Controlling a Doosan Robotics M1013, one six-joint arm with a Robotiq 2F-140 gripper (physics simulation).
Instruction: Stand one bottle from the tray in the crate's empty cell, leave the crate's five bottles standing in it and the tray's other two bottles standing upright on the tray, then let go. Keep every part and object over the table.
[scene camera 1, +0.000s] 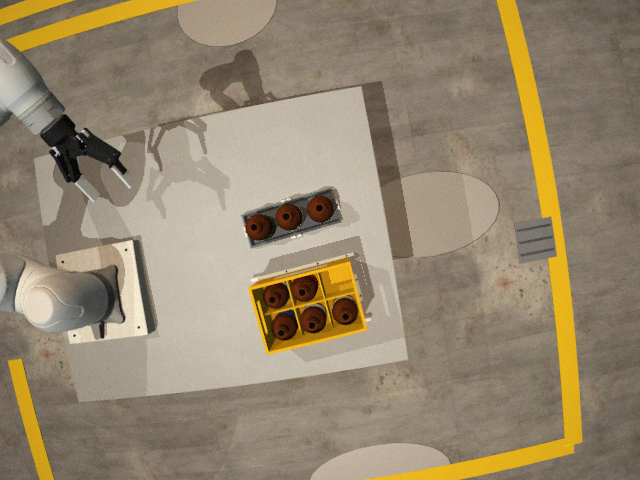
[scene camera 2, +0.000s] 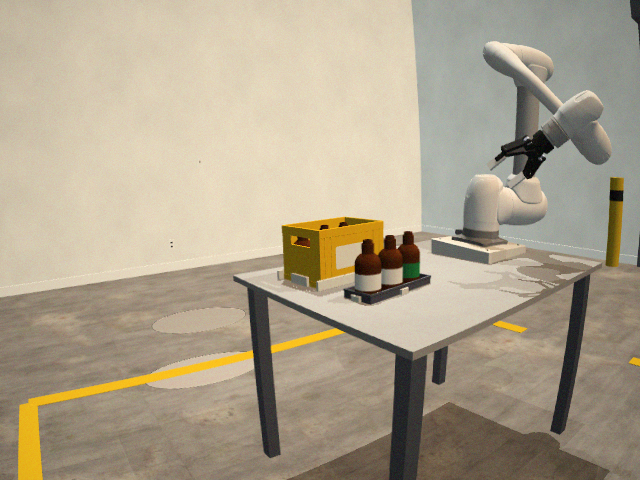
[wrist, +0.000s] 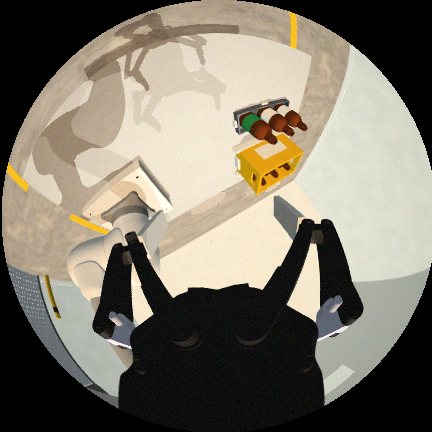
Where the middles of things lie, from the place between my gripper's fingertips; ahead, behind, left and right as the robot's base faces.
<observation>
I see the green-labelled bottle (scene camera 2: 410, 252) 300 mm ahead of my hand, 140 mm to the right of it and 240 mm below it.
</observation>
